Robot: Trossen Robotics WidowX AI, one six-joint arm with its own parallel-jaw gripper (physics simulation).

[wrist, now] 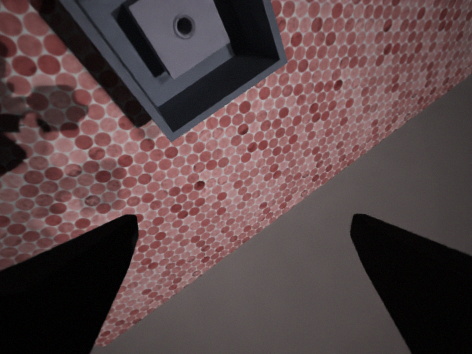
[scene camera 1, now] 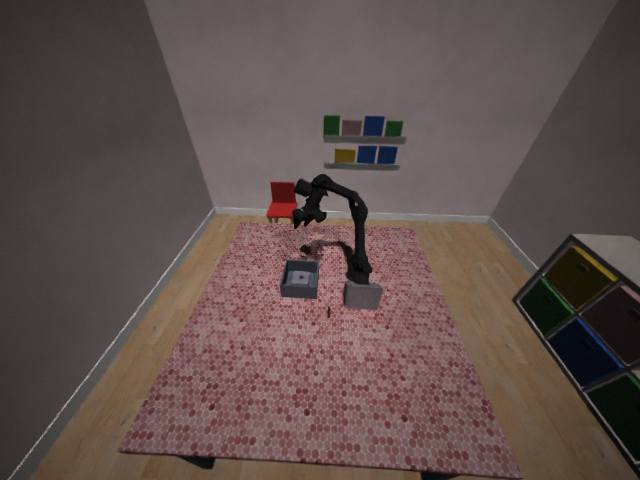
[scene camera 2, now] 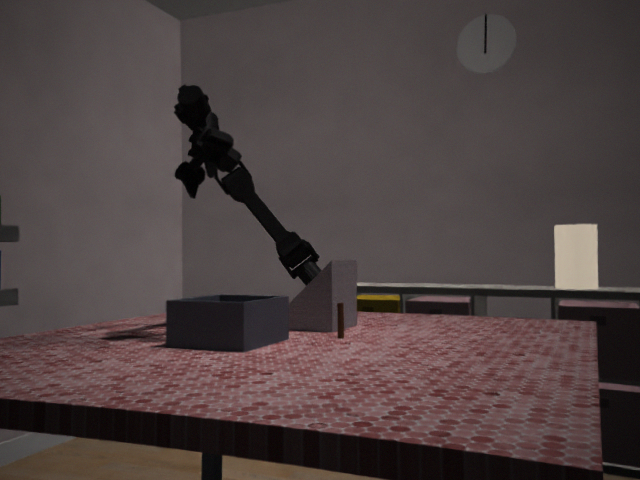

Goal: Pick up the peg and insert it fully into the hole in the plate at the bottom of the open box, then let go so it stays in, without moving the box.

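Where they show: gripper, between the fingertips: (wrist: 245,224) (scene camera 1: 300,227) (scene camera 2: 201,187); arm's base, origin of its link: (scene camera 1: 362,283) (scene camera 2: 319,284).
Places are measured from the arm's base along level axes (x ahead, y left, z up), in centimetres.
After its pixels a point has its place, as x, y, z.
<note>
The brown peg (scene camera 1: 328,312) @[15.1, 15.0, -6.4] (scene camera 2: 340,320) @[15.6, 14.6, -7.1] stands upright on the table, apart from the box and in front of the arm's grey base. The open dark grey box (scene camera 1: 299,291) @[31.5, 5.9, -5.5] (scene camera 2: 205,324) @[42.4, -2.2, -6.1] (wrist: 227,95) @[41.4, -2.6, -1.5] stands on the table to the left of the base in scene camera 1. The light grey plate (scene camera 1: 295,277) @[35.8, -2.9, -5.4] (wrist: 172,52) @[34.9, -6.2, -5.4] lies at the bottom of the box, and its round hole (scene camera 1: 301,277) @[32.8, -4.4, -6.5] (wrist: 184,26) is empty. My gripper (scene camera 1: 299,225) @[33.7, -10.8, 23.2] (wrist: 245,224) @[33.7, -10.8, 23.2] is open and empty, high above the table, beyond the box in scene camera 1. The peg does not show in the wrist view.
The grey wedge-shaped base (scene camera 1: 362,296) @[-0.3, 7.2, -0.7] (scene camera 2: 345,294) @[-1.0, 7.2, -2.4] bears the arm, close to the peg. The table (scene camera 1: 310,387) @[18.0, 46.2, -11.2] (scene camera 2: 413,382) @[51.5, 46.4, -11.2] has a red hexagon pattern. A red chair (scene camera 1: 282,200) stands behind its far edge. A cube shelf with coloured drawers stands to the right in scene camera 1.
</note>
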